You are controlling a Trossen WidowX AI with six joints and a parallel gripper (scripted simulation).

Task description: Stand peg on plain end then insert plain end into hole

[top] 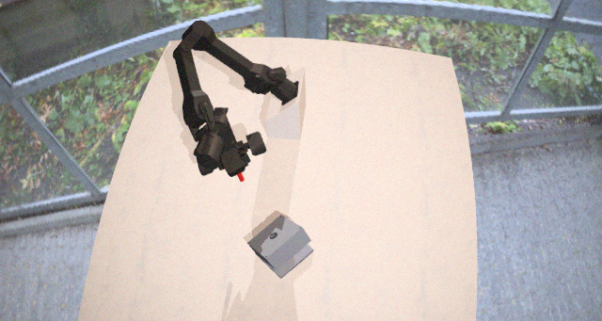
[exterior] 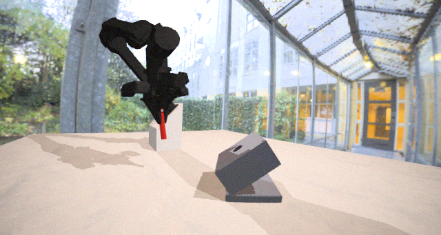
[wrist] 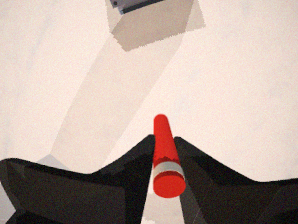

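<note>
My gripper tip is now 18 cm short of the grey sloped panel, 12 cm to the right of it and 6 cm above it. Round my gripper tip: flat grey base plate 19 cm ahead, 13 cm to the left, 12 cm below; then red peg 2 cm above.
</note>
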